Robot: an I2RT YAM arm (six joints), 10 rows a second.
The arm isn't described. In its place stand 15 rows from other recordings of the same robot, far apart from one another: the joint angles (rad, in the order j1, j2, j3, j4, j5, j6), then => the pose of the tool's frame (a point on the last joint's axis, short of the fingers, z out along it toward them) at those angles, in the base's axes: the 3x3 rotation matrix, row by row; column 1 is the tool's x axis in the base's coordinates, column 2 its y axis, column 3 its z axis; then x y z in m.
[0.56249 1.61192 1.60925 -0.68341 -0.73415 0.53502] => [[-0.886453 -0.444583 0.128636], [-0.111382 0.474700 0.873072], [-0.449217 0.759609 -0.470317]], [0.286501 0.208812 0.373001]
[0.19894 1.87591 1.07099 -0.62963 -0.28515 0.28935] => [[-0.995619 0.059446 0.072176], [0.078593 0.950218 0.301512], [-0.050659 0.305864 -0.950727]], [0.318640 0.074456 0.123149]
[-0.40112 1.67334 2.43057 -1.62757 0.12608 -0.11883] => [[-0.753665 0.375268 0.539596], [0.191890 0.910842 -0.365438], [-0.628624 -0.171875 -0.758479]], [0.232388 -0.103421 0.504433]
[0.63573 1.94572 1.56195 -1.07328 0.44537 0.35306] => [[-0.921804 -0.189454 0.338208], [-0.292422 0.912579 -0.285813], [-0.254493 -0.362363 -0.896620]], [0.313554 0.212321 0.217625]
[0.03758 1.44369 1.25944 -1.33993 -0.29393 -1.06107] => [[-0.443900 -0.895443 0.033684], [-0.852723 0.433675 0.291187], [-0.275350 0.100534 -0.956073]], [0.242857 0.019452 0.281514]
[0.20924 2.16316 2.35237 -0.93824 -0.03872 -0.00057] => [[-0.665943 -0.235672 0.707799], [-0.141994 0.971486 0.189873], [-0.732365 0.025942 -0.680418]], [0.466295 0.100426 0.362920]
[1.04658 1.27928 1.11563 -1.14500 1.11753 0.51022] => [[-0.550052 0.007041 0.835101], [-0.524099 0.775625 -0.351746], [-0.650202 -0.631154 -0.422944]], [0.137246 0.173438 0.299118]
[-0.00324 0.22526 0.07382 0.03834 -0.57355 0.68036] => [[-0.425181 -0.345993 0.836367], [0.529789 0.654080 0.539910], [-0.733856 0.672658 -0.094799]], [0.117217 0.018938 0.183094]
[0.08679 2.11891 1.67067 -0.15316 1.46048 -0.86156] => [[-0.979418 0.097756 0.176589], [-0.169078 0.080475 -0.982312], [-0.110237 -0.991951 -0.062290]], [0.469914 0.005370 0.242636]
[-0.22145 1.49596 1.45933 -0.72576 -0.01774 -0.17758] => [[-0.699773 0.084815 0.709312], [-0.023493 0.989658 -0.141513], [-0.713979 -0.115691 -0.690543]], [0.318715 -0.071109 0.352059]
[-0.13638 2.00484 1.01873 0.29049 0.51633 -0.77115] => [[-0.799390 -0.088470 0.594263], [-0.502081 0.641611 -0.579871], [-0.329984 -0.761911 -0.557317]], [0.390779 -0.071367 0.114572]
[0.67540 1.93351 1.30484 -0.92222 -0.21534 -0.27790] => [[-0.581898 -0.804594 -0.118418], [-0.809537 0.559138 0.178925], [-0.077750 0.199980 -0.976710]], [0.267841 0.224310 0.156021]
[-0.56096 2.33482 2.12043 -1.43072 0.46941 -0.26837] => [[-0.932448 0.206149 -0.296722], [0.306565 0.886029 -0.347808], [0.191204 -0.415277 -0.889374]], [0.369884 -0.251412 0.205170]
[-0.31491 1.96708 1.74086 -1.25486 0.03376 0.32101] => [[-0.800045 0.595272 0.074687], [0.592269 0.803516 -0.059829], [-0.095626 -0.003631 -0.995411]], [0.364683 -0.120059 0.251422]
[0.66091 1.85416 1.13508 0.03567 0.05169 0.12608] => [[-0.567632 -0.514091 0.643043], [-0.282296 0.855258 0.434559], [-0.773371 0.065141 -0.630598]], [0.318972 0.245692 0.181563]
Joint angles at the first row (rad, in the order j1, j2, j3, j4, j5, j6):
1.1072 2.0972 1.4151 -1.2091 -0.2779 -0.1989
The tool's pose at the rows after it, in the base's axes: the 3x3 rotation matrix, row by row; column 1 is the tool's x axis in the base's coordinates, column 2 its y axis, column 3 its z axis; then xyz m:
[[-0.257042 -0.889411 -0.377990], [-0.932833 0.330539 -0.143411], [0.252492 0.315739 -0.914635]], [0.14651 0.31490 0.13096]
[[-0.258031 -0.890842 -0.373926], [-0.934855 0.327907 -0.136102], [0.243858 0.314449 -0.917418]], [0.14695 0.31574 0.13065]
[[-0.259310 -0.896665 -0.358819], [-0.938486 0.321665 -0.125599], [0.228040 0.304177 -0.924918]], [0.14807 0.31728 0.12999]
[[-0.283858 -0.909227 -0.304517], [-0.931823 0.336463 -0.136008], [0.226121 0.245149 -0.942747]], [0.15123 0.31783 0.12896]
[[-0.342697 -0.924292 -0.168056], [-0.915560 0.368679 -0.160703], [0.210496 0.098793 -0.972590]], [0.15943 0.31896 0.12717]
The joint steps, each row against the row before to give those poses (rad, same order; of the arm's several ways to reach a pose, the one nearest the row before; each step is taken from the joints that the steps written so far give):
0.0000 -0.0001 0.0000 0.0061 0.0004 0.0030
0.0000 0.0001 0.0000 0.0092 0.0004 0.0000
0.0000 0.0000 0.0000 0.0183 0.0091 0.0000
-0.0019 -0.0001 0.0000 0.0194 0.0553 0.0267
-0.0057 0.0000 0.0003 0.0451 0.1358 0.0584

